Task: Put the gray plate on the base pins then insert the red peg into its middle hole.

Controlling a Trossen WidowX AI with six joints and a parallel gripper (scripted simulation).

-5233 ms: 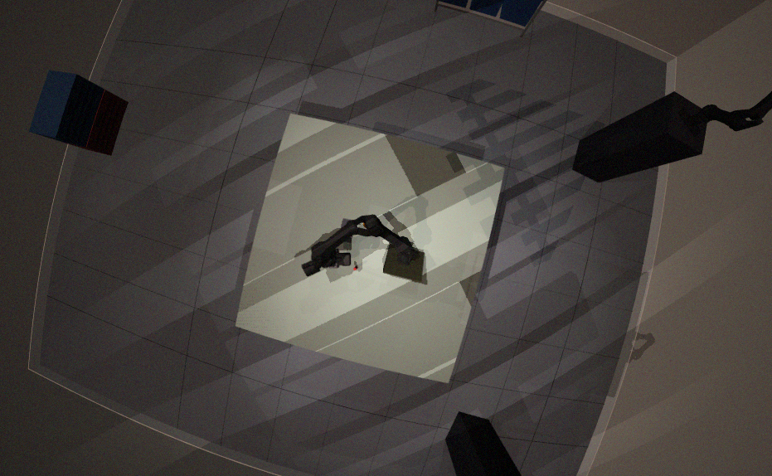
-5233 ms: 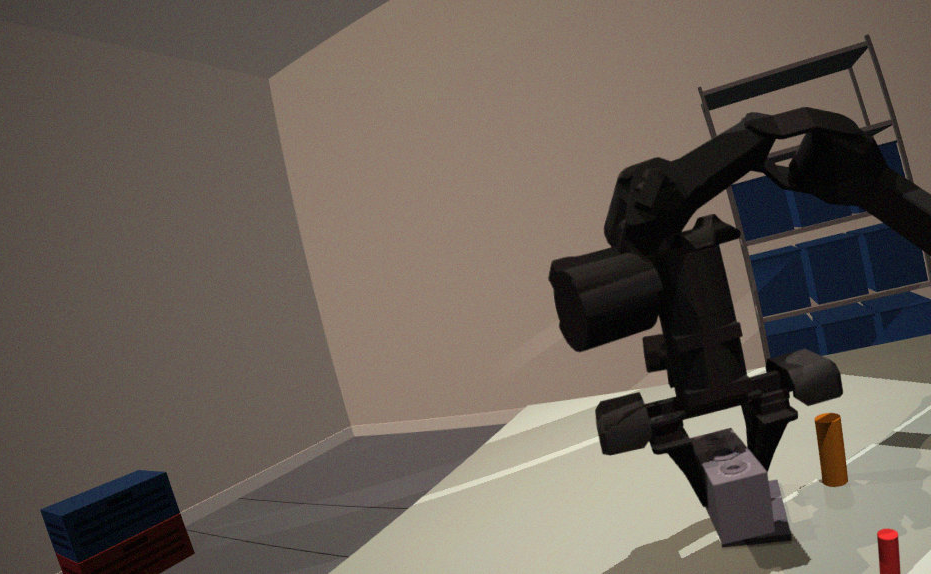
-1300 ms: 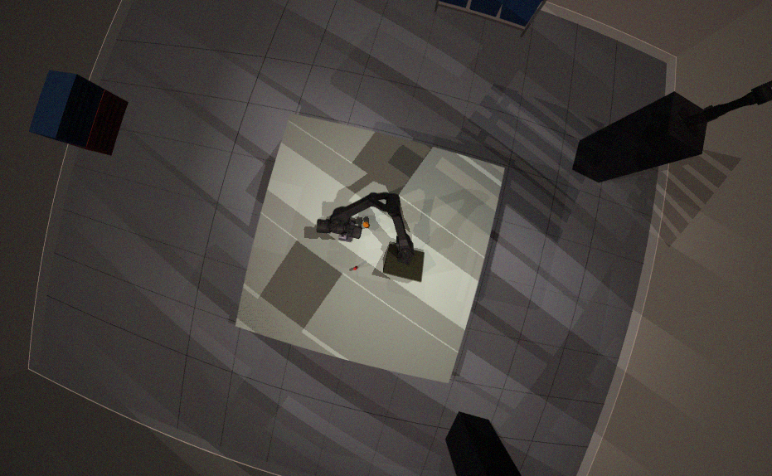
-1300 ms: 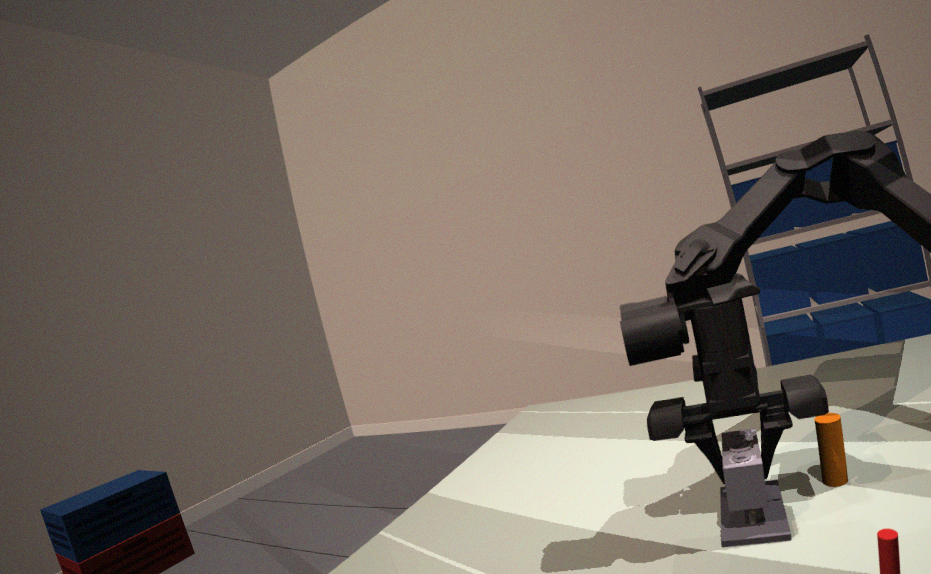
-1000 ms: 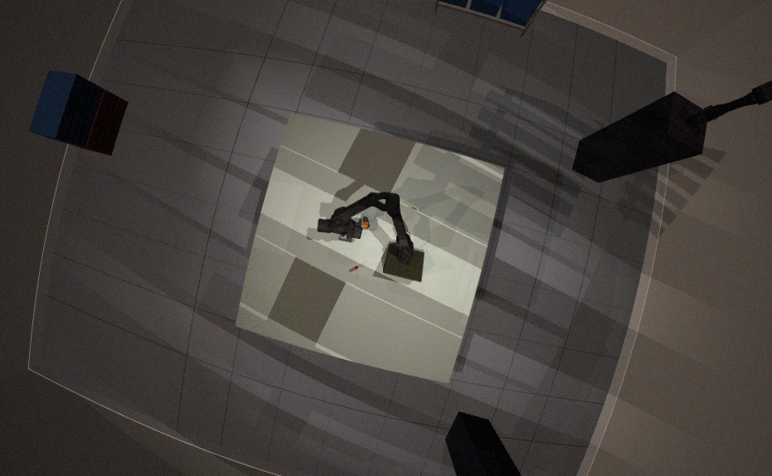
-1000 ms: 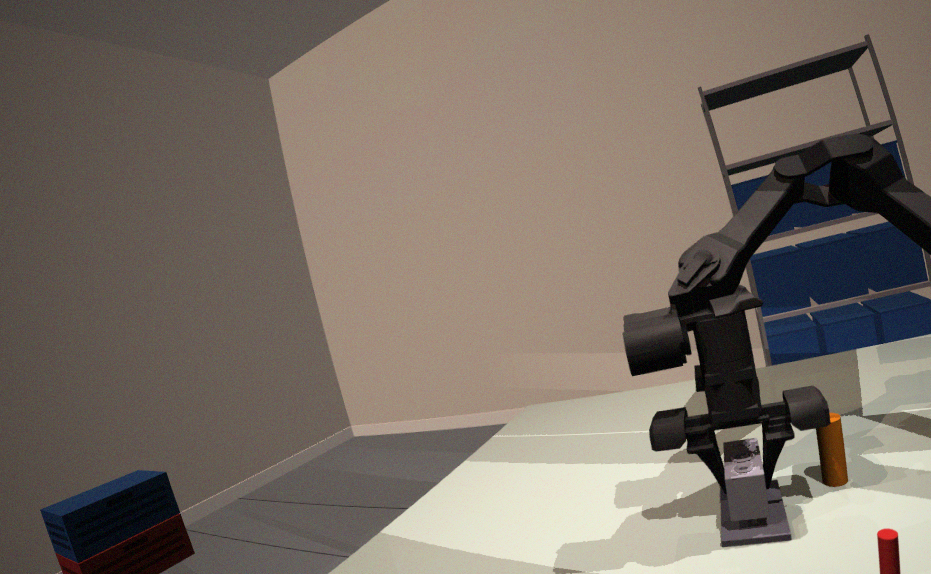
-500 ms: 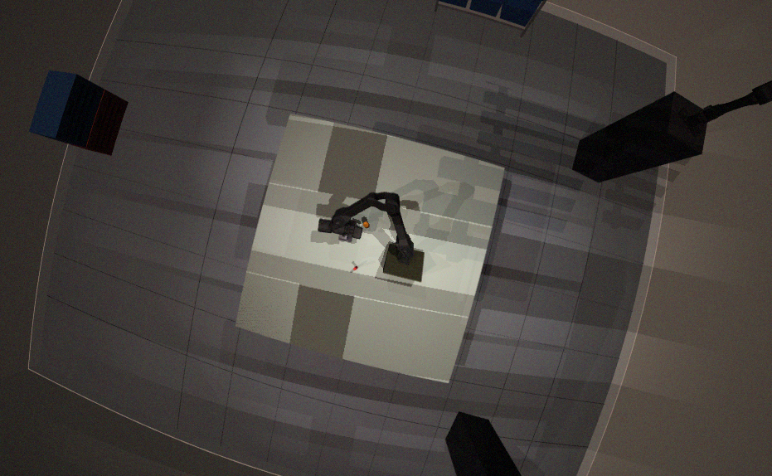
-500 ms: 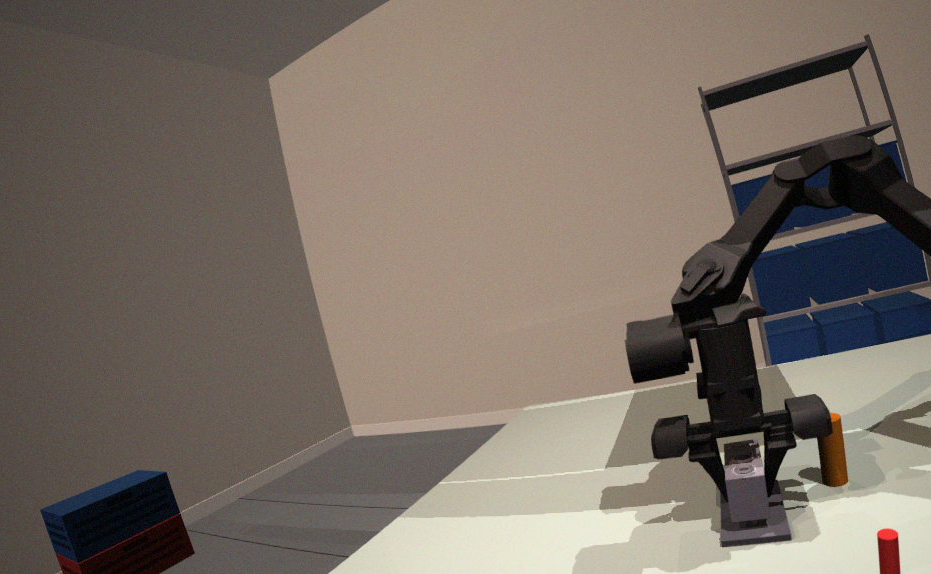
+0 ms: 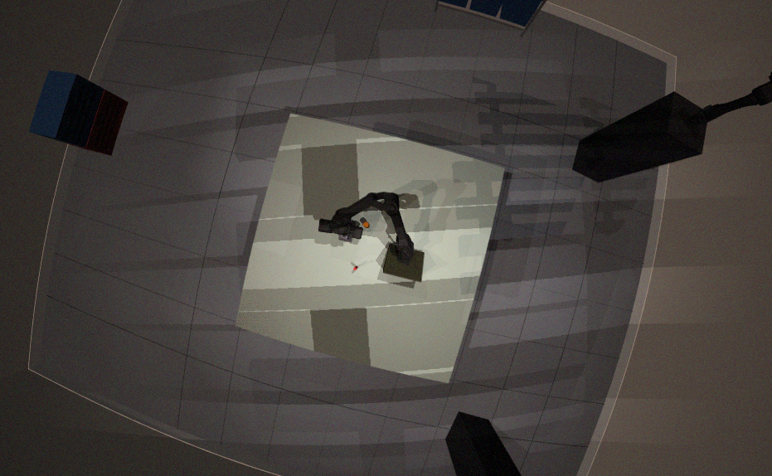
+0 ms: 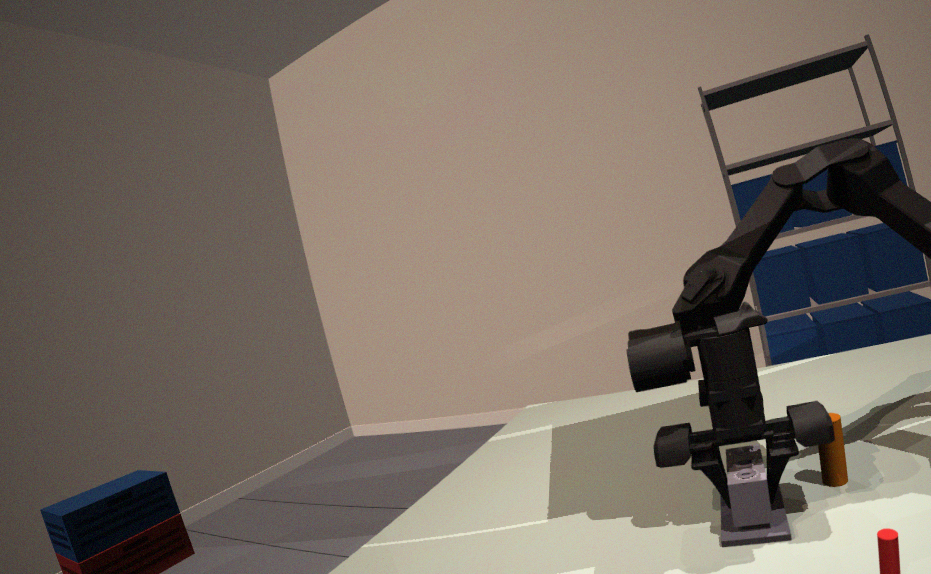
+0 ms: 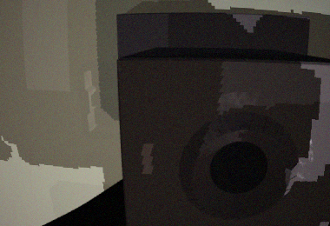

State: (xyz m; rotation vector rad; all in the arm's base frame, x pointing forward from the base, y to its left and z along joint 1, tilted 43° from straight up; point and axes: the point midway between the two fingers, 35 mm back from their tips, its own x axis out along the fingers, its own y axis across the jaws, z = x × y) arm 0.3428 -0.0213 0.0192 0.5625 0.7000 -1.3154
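Now: the dark base right at my gripper tip. From my gripper tip the other things lie so: gray plate (40 mm above); red peg (170 mm to the left, 120 mm behind, 30 mm above); orange cylinder (90 mm behind, 60 mm to the right, 30 mm above).
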